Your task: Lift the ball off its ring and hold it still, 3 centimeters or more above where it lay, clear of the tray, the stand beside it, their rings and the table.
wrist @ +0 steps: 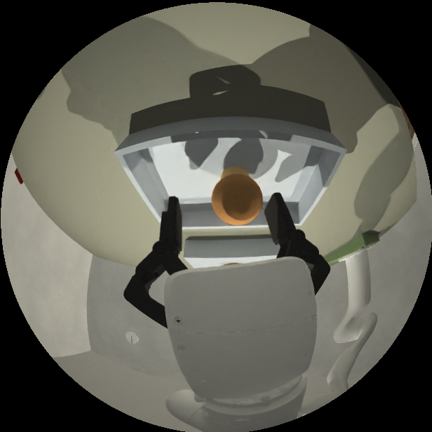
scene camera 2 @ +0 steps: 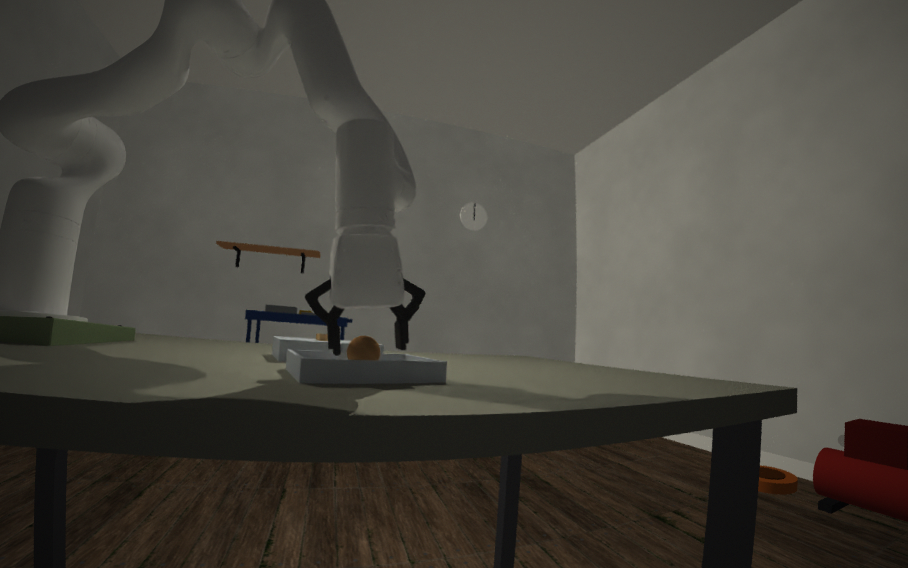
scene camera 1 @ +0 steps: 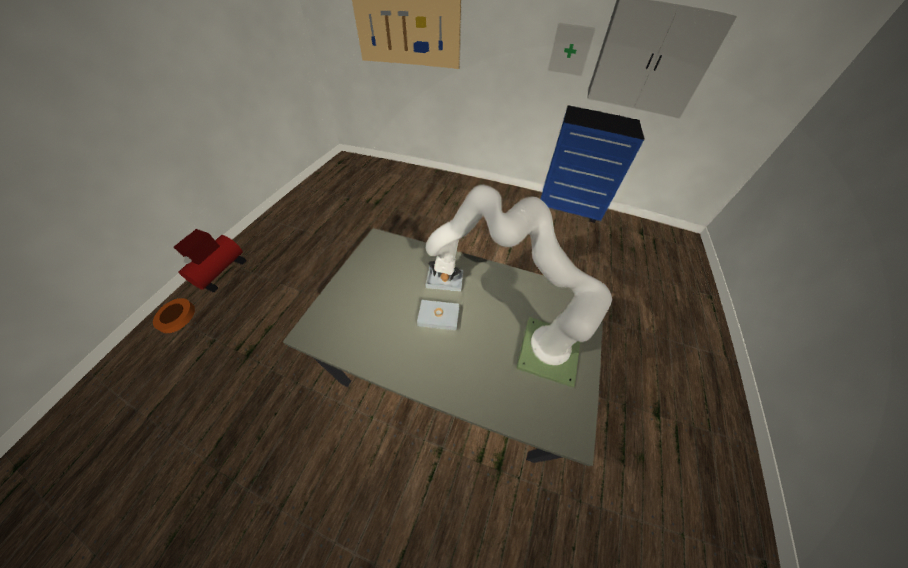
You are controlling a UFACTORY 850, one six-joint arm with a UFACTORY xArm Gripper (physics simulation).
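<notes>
The orange ball (scene camera 1: 444,277) (scene camera 2: 363,348) (wrist: 237,200) sits in the light grey tray (scene camera 1: 443,288) (scene camera 2: 374,373) (wrist: 230,125). Part of a tan ring (wrist: 235,171) shows beside it in the wrist view; the ball hides the rest. My gripper (scene camera 2: 368,348) (wrist: 225,202) is open and points down over the tray. In scene camera 2 its fingertips stand either side of the ball, level with its upper half, with a gap on each side. No finger touches it there. The gap looks smaller at the left finger in scene camera 2.
The light grey stand (scene camera 1: 428,322) (scene camera 2: 283,346) (wrist: 230,248) is next to the tray, with an orange ring (scene camera 1: 438,312) (scene camera 2: 321,336) on top. The tray's low walls surround the ball. The arm's green base plate (scene camera 1: 528,361) (scene camera 2: 87,331) lies farther along the table (scene camera 1: 374,334).
</notes>
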